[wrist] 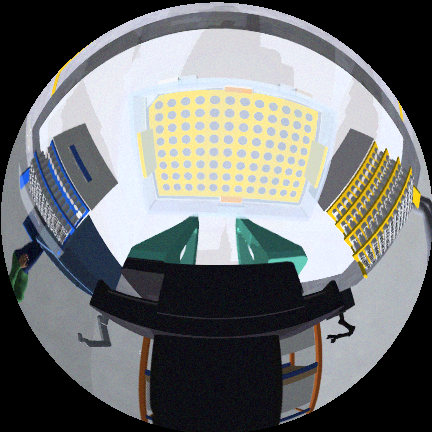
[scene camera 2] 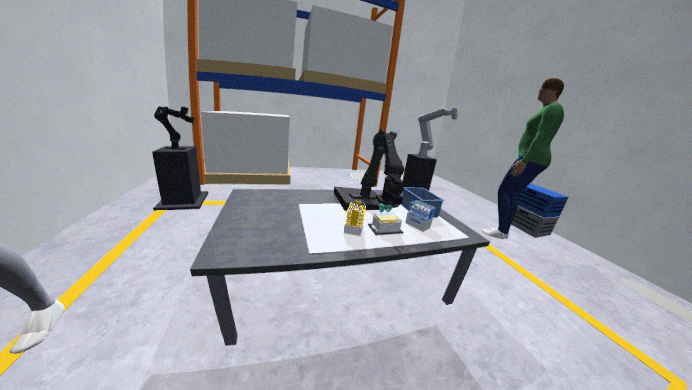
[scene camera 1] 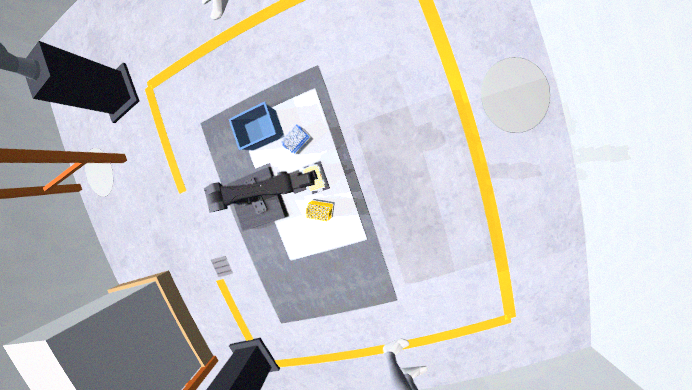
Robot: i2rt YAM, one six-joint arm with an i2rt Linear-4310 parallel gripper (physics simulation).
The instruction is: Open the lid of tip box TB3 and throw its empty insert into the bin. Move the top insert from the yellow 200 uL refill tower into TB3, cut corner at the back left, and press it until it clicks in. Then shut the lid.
My gripper is part open and touches a clear lid [wrist: 226, 147]. Also in view: a blue bin [wrist: 86, 258].
